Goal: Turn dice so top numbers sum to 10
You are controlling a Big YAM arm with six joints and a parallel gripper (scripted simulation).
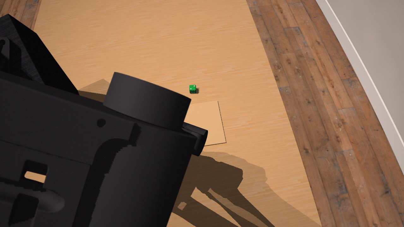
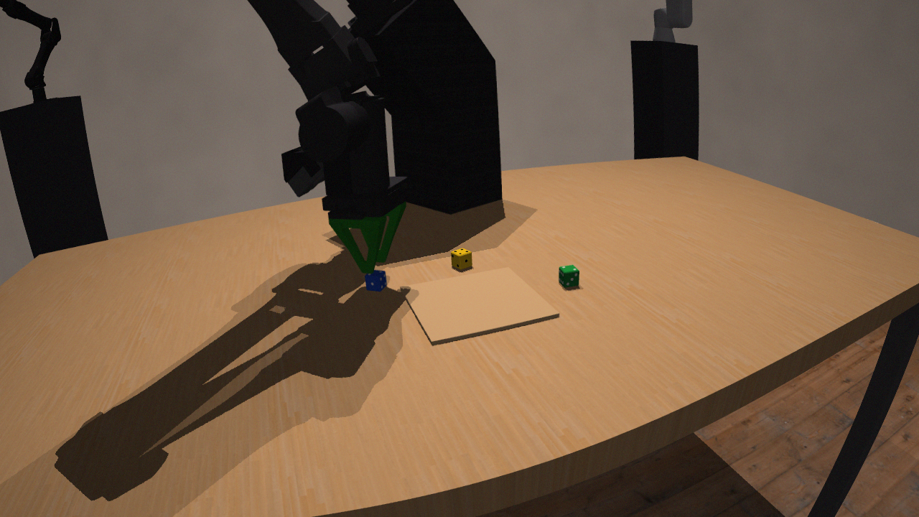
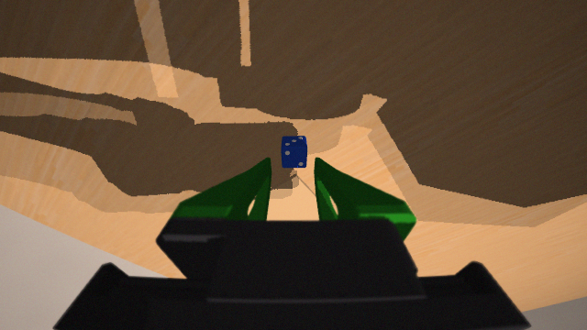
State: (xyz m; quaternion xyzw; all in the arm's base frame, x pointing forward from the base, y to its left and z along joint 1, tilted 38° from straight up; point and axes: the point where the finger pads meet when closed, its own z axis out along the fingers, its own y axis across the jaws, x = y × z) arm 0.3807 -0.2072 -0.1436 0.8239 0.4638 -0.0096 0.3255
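The blue die is 30 mm below my hand. The rest, counted from my hand: green die: 90 mm ahead, 220 mm to the left, 30 mm below; then tan mat: 90 mm ahead, 100 mm to the left, 30 mm below; then yellow die: 20 mm behind, 120 mm to the left, 30 mm below.
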